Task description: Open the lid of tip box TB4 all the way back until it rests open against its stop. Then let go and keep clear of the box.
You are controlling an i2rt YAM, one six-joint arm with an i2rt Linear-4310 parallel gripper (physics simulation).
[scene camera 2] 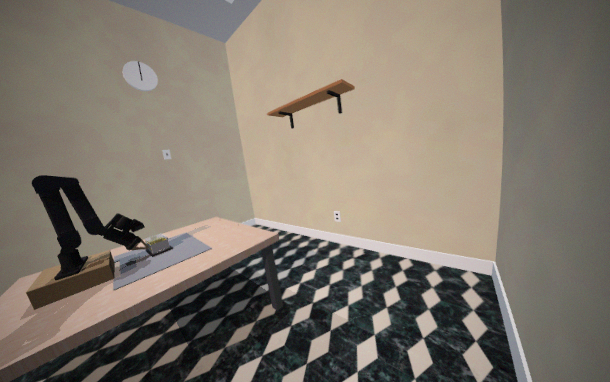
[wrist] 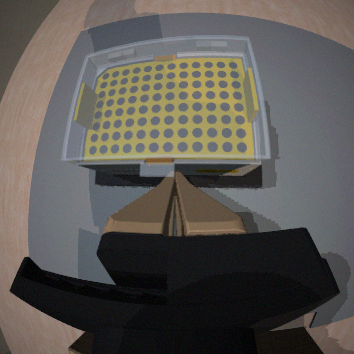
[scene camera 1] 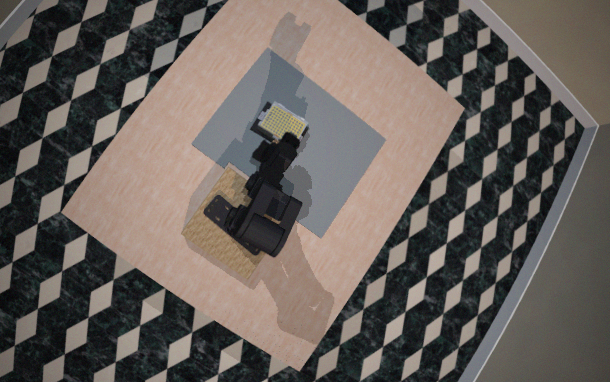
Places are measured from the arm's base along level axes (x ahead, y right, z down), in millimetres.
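Pixels of known places: gripper, fingertip midpoint: (scene camera 2: 148, 247) (wrist: 174, 177) (scene camera 1: 275, 140); arm's base, origin of the base link: (scene camera 2: 73, 267) (scene camera 1: 236, 225).
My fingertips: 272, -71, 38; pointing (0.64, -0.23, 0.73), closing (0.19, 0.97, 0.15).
Ahead of a thing's pixels: the offset from my fingertips to its middle, as dx, dy, dz. "*": to the spot under its first point. Level surfaces: height alone.
The tip box @(+47, -14, -3) (scene camera 1: 283, 121) (scene camera 2: 158, 244) (wrist: 177, 169) stands on the grey mat, with a yellow perforated rack showing through its clear lid @(* +18, -68, -41) (wrist: 68, 125). The lid lies over the box, shut or nearly shut; a small gap at the front cannot be made out. A pale tab @(+1, -7, -27) (wrist: 157, 169) is at the middle of the lid's front edge. The label TB4 is not readable. My gripper (scene camera 1: 275, 141) (scene camera 2: 144, 243) (wrist: 174, 177) is shut and empty. Its tan fingertips are at the box's front, by the tab's right end; contact is unclear.
The box sits in a dark base (wrist: 270, 177) on the grey mat @(dz +36) (scene camera 1: 345, 145) (scene camera 2: 192, 245) (wrist: 310, 150). The arm stands on a wooden block (scene camera 1: 220, 245) (scene camera 2: 75, 287) on the pink table @(dz +39) (scene camera 1: 135, 175) (scene camera 2: 240, 237). A wall shelf (scene camera 2: 312, 100) hangs far behind.
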